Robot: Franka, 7 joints.
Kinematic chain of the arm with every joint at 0, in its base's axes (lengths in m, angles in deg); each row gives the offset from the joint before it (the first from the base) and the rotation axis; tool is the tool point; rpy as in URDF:
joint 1: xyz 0 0 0.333 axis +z
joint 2: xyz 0 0 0 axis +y
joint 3: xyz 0 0 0.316 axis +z
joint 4: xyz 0.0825 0 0 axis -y
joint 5: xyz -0.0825 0 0.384 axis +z
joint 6: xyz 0 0 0 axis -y
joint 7: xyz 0.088 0 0 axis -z
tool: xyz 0 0 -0.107 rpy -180 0 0
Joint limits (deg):
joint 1: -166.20..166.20
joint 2: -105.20..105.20
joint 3: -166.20..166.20
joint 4: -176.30..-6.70
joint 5: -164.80..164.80
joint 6: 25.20..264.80
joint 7: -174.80..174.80
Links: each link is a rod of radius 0.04 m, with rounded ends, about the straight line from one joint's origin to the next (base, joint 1, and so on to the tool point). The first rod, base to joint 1, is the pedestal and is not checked.
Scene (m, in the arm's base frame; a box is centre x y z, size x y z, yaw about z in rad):
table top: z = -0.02
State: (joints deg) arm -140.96 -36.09 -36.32 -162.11 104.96 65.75 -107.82
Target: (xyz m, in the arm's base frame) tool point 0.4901 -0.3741 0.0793
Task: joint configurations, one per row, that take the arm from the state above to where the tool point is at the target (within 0.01 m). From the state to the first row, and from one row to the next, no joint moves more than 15 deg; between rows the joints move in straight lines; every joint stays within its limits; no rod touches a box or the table.
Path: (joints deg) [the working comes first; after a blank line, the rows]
Joints at the target: -58.23 54.67 13.17 -104.92 119.58 91.62 -107.82
Straight joint move there: clear.

1: -129.14 -23.12 -29.25 -153.94 107.05 69.45 -107.82
2: -117.32 -10.16 -22.18 -145.77 109.14 73.14 -107.82
3: -105.51 2.81 -15.11 -137.60 111.23 76.84 -107.82
4: -93.69 15.77 -8.04 -129.43 113.32 80.53 -107.82
5: -81.87 28.74 -0.97 -121.26 115.40 84.23 -107.82
6: -70.05 41.70 6.10 -113.09 117.49 87.93 -107.82
7: -58.23 54.67 13.17 -104.92 119.58 91.62 -107.82

